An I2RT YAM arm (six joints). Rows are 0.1 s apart.
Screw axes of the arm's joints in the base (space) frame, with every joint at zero. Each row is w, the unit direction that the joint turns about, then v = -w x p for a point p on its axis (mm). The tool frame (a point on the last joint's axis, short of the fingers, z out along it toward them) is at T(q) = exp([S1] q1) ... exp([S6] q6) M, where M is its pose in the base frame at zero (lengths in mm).
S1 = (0, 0, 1, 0, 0, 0)
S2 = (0, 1, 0, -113.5, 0, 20)
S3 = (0, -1, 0, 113.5, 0, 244)
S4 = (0, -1, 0, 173.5, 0, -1)
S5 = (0, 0, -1, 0, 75, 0)
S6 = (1, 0, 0, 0, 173.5, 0)
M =
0 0 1 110.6
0 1 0 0
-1 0 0 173.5
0 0 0 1
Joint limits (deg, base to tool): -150..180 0..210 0..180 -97..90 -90..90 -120..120
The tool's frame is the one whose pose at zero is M.
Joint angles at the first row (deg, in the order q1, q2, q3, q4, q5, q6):
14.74 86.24 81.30 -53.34 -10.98 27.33
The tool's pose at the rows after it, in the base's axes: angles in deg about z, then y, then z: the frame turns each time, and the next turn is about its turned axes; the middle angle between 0 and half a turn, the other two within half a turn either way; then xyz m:
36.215 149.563 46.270 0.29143 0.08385 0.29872
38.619 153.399 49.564 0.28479 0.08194 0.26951
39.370 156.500 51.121 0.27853 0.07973 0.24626
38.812 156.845 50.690 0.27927 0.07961 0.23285
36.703 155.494 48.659 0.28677 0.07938 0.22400
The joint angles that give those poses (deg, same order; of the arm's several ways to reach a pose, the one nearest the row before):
14.81 85.49 75.75 -51.57 -10.66 27.59
14.81 85.38 69.80 -49.80 -10.42 28.03
14.81 85.43 65.08 -48.07 -9.54 28.38
14.79 86.08 62.65 -45.23 -9.21 28.40
14.39 87.48 61.67 -41.32 -9.06 28.18

